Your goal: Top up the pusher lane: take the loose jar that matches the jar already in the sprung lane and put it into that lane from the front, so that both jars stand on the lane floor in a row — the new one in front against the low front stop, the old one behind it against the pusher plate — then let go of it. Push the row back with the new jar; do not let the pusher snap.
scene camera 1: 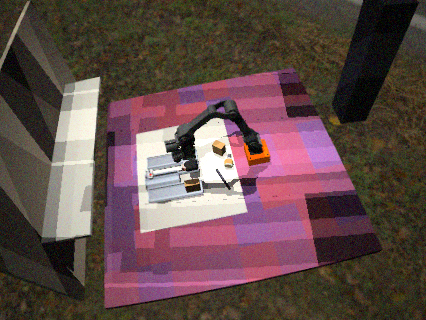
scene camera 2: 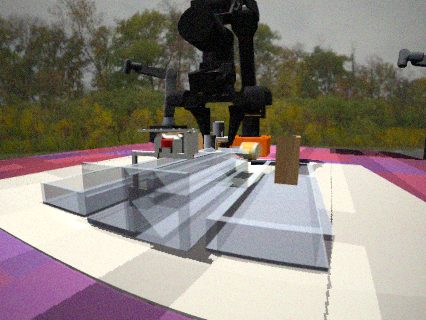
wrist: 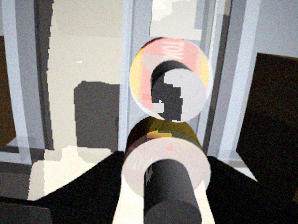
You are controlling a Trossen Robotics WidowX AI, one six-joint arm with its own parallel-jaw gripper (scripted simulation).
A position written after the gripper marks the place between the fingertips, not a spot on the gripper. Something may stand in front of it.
Note:
In view: the gripper [scene camera 2: 218,145] and a jar [wrist: 170,79].
The gripper shows as well in the wrist view [wrist: 164,161].

